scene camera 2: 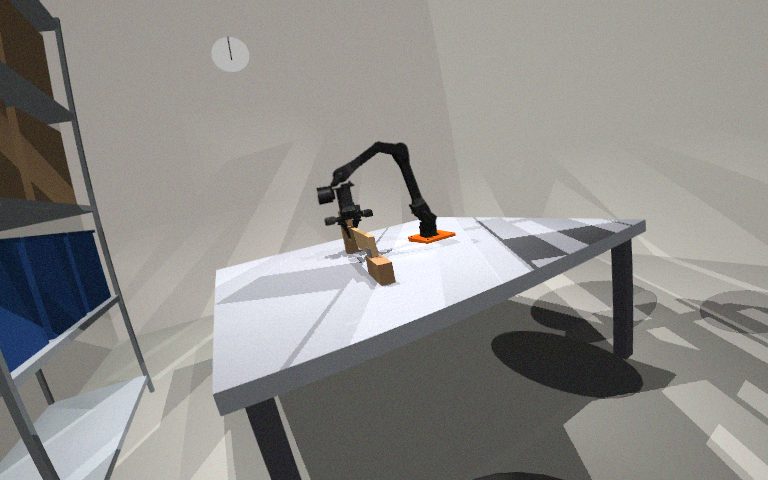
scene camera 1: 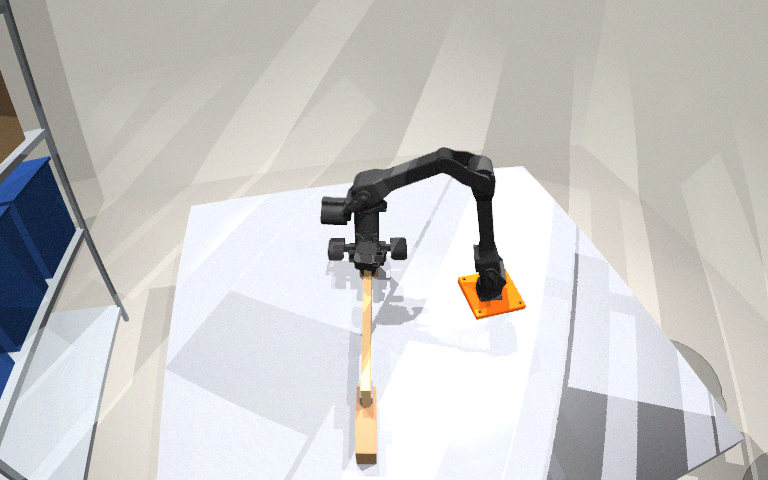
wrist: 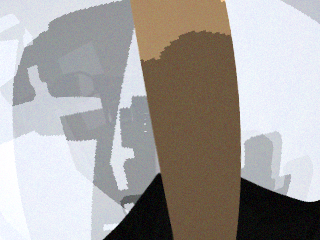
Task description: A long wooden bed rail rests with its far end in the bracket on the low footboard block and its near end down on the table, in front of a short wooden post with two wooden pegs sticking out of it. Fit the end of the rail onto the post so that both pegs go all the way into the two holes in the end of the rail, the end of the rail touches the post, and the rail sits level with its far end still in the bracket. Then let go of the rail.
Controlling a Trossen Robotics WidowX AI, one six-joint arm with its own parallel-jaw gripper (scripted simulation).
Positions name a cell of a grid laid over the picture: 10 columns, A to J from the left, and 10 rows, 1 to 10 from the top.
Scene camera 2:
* my gripper: E5
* footboard block: E6
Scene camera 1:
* my gripper: E6
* wooden rail: E8
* footboard block: E9
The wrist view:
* my gripper: F8
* wooden rail: F3
